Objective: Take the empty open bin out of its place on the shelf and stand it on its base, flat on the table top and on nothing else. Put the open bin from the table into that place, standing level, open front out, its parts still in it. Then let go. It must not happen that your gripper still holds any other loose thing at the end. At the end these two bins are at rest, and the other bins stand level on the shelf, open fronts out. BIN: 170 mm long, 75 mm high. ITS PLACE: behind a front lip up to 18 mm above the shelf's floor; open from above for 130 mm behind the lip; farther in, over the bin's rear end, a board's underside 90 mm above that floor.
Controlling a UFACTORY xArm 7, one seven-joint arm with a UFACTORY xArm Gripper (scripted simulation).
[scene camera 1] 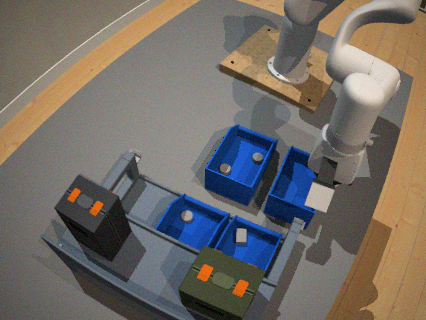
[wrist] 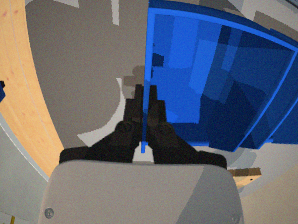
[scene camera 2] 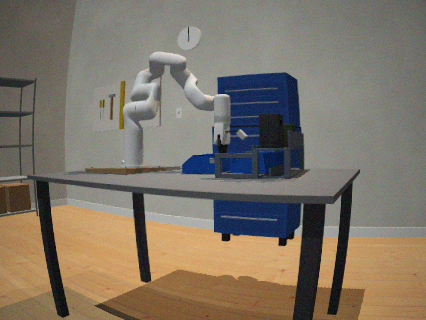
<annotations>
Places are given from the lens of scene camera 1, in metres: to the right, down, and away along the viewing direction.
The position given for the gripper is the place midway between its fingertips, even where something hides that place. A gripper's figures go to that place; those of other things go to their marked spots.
gripper (scene camera 1: 321, 190): 0.23, 0.06, 0.76
blue open bin (scene camera 1: 236, 149): 0.05, -0.02, 0.87
blue open bin (scene camera 1: 294, 180): 0.18, 0.05, 0.82
blue open bin (scene camera 1: 261, 241): 0.10, 0.16, 0.72
blue open bin (scene camera 1: 208, 222): -0.01, 0.12, 0.75
</annotations>
